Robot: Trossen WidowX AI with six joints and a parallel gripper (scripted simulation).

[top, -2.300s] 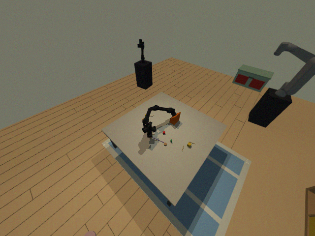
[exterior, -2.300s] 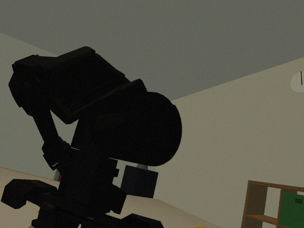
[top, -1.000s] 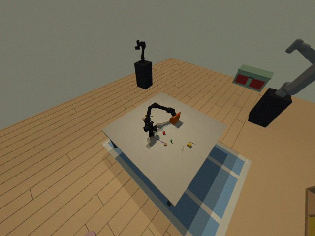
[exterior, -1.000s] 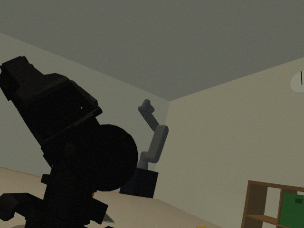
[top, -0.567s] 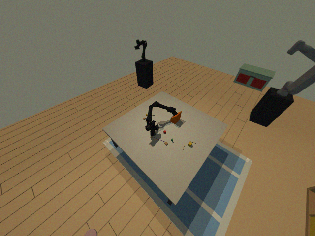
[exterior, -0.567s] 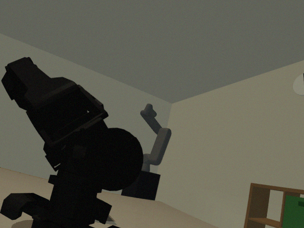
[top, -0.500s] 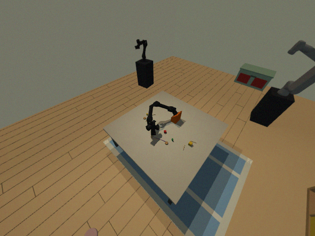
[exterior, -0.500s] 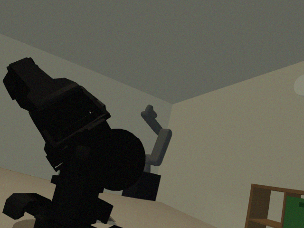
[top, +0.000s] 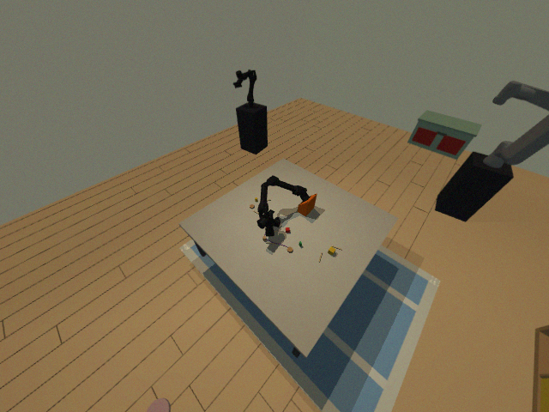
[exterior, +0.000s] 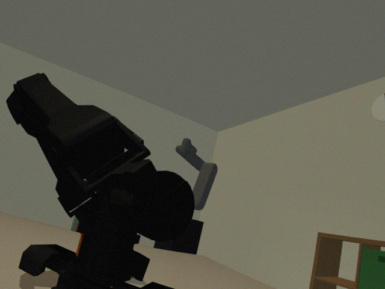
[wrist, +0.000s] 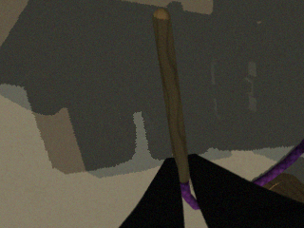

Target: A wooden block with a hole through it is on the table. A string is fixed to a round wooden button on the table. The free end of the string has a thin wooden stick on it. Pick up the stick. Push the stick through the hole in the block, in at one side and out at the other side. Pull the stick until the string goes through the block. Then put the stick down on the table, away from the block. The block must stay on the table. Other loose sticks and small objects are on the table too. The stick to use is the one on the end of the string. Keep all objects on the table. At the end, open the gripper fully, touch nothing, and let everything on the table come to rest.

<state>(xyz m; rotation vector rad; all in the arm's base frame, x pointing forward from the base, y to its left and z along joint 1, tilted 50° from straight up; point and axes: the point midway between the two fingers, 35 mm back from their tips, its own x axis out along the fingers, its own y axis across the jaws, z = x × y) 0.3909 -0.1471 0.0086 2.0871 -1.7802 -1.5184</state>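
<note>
The red block is 110 mm to the left of my gripper tip and 100 mm behind it. From my gripper tip the other things lie so: green piece: 260 mm to the left, 40 mm behind; then yellow cube: 470 mm to the left, 120 mm behind.
</note>
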